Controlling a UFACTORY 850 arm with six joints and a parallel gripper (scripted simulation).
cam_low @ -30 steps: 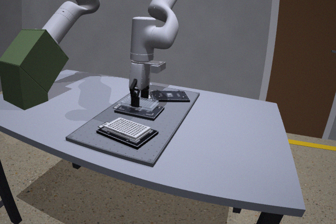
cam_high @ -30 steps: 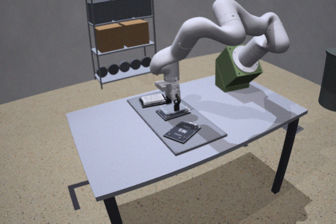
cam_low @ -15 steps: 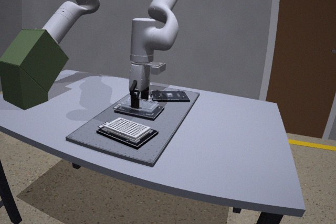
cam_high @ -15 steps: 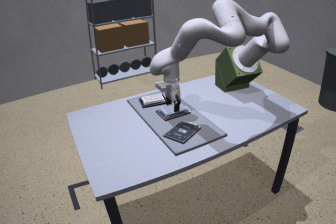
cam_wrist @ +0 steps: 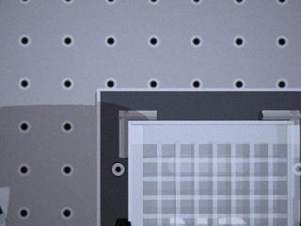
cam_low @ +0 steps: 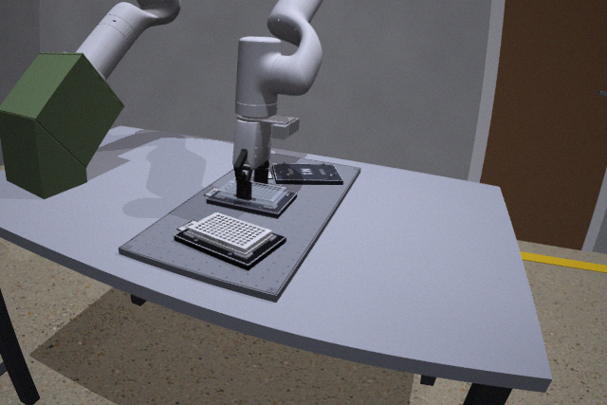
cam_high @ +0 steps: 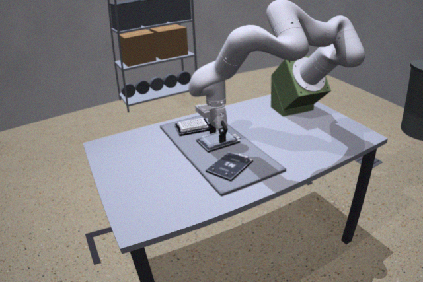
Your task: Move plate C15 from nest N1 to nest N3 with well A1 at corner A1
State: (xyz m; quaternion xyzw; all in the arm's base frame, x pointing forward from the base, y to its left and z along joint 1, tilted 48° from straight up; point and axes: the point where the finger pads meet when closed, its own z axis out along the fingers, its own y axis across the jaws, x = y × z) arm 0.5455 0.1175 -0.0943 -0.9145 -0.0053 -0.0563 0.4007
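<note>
Right now the clear well plate is 10 mm below my hand. Round my hand: nest A1 mark: 20 mm behind, 120 mm to the right, 20 mm below; then white plate C51: 50 mm ahead, 190 mm to the right, 10 mm below; then nest N3: 30 mm below.
</note>
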